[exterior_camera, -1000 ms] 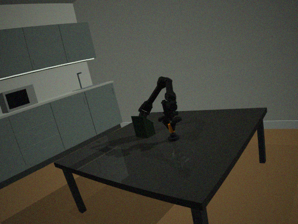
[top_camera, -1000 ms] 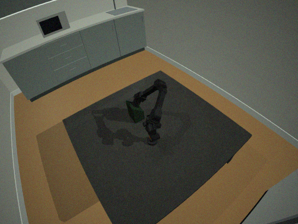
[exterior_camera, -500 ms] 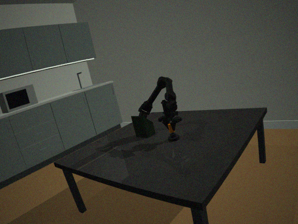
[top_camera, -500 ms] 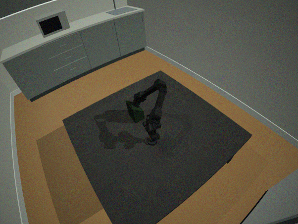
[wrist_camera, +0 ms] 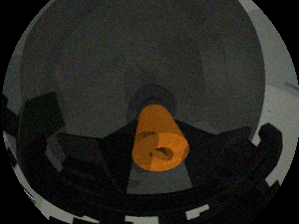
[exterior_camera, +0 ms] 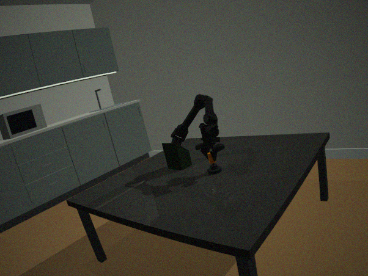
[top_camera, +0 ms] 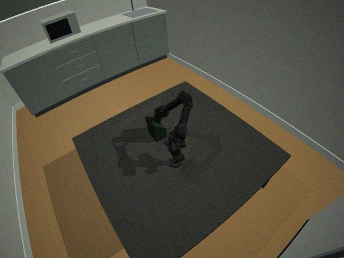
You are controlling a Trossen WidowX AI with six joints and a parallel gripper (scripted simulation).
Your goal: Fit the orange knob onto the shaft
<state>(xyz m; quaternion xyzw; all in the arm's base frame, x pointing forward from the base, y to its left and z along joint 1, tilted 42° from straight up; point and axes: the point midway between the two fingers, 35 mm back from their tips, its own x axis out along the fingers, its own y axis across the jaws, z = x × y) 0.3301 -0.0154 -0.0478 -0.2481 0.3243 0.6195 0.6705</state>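
My gripper tip is 20 mm below the orange knob. Round my gripper tip: dark round pedestal (40 mm below).
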